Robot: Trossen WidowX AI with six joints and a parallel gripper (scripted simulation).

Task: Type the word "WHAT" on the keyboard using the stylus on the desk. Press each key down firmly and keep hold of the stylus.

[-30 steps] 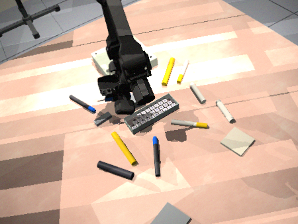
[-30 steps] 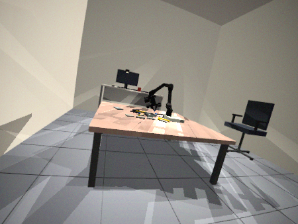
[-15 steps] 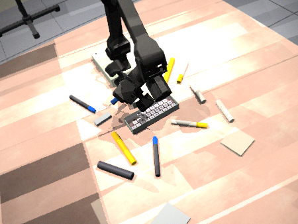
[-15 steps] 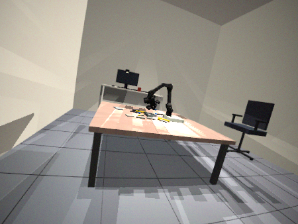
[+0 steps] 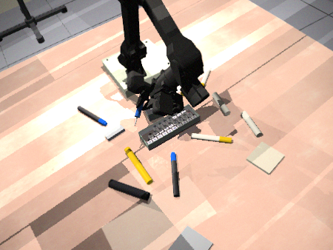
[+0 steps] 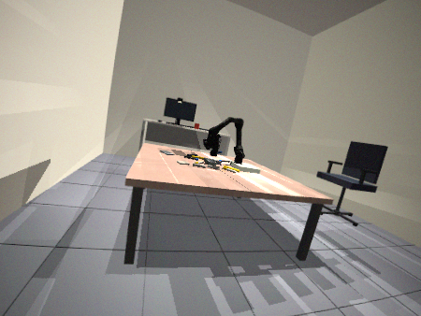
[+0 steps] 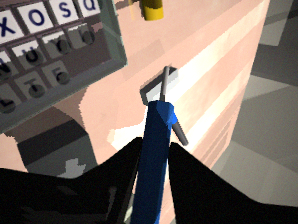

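Right now the blue stylus is 1 cm to the right of my gripper tip, 1 cm below it and 1 cm ahead of it. Round my gripper tip: eraser: 10 cm to the right, 8 cm below, 1 cm behind; then white pad: 28 cm to the left, 27 cm ahead, 8 cm below.
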